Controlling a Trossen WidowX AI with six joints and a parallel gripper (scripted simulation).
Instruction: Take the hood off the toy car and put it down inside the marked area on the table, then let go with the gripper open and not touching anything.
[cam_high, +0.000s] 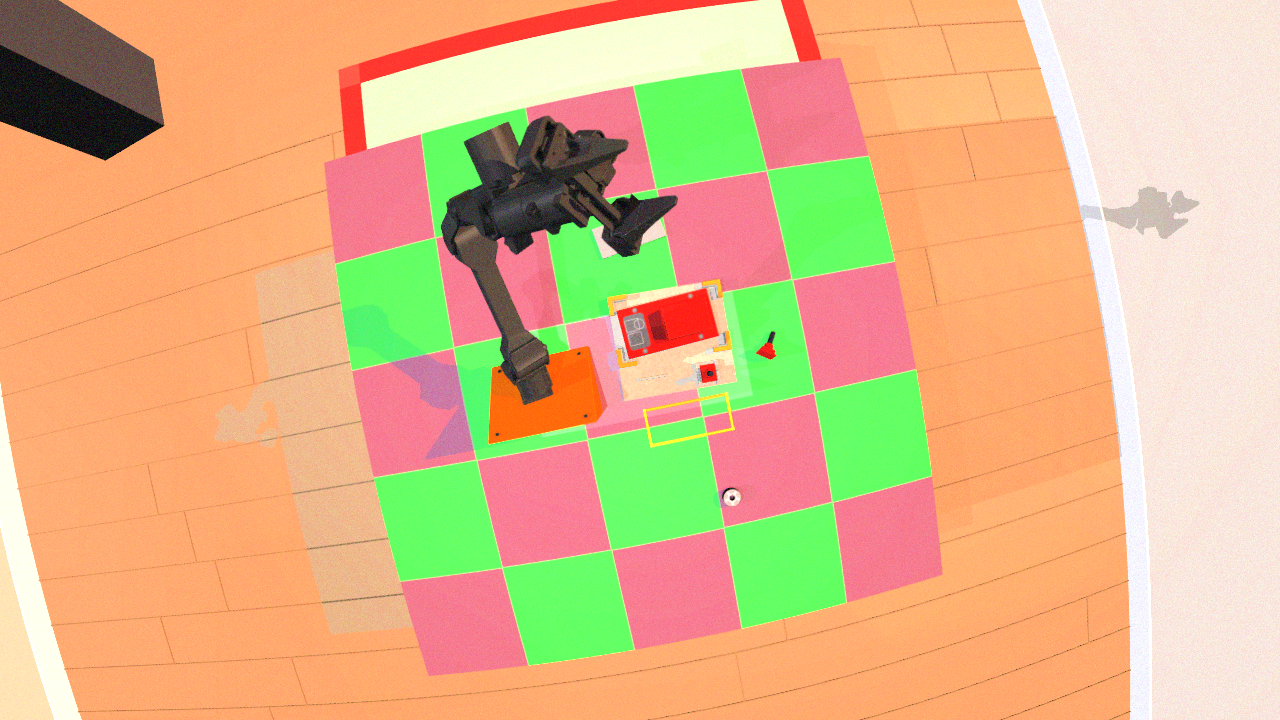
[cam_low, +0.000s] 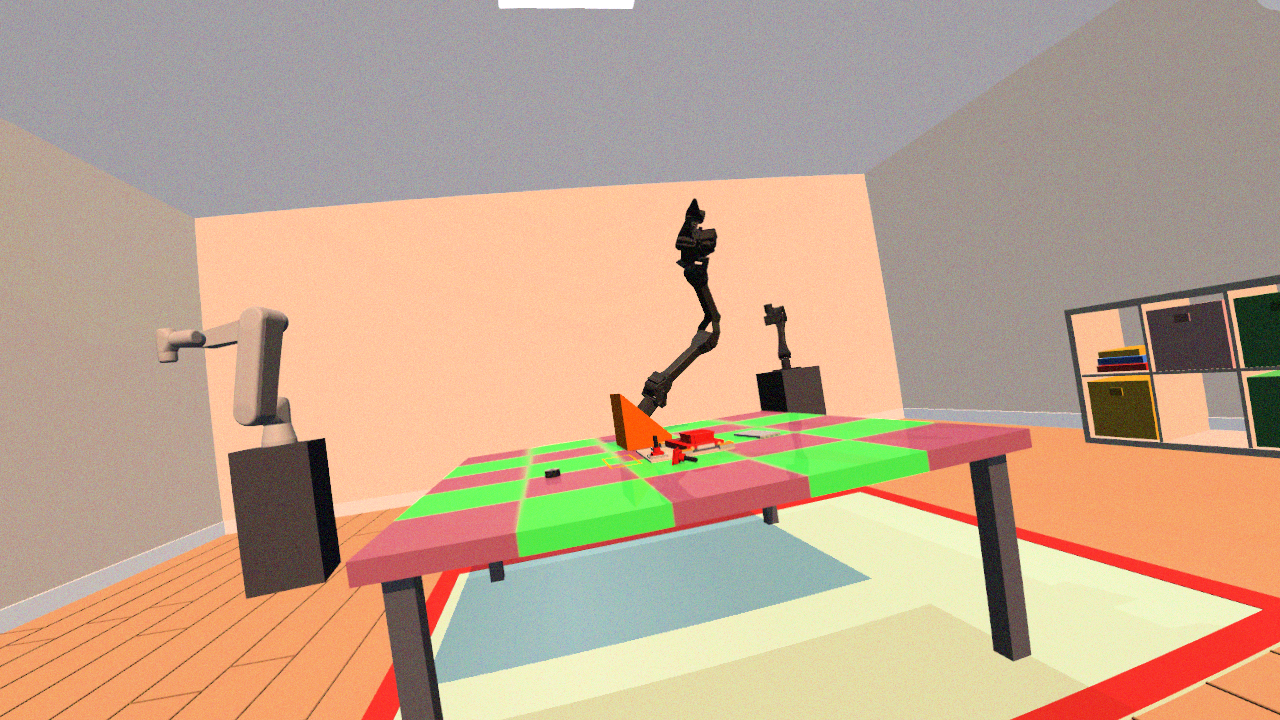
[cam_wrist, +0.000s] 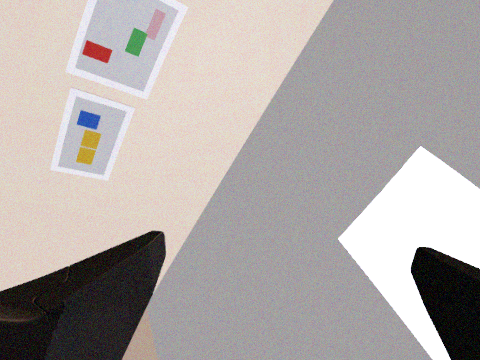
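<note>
Right now my gripper tip is 67 cm above the red hood, 12 cm to the left of it and 5 cm short of it.
</note>
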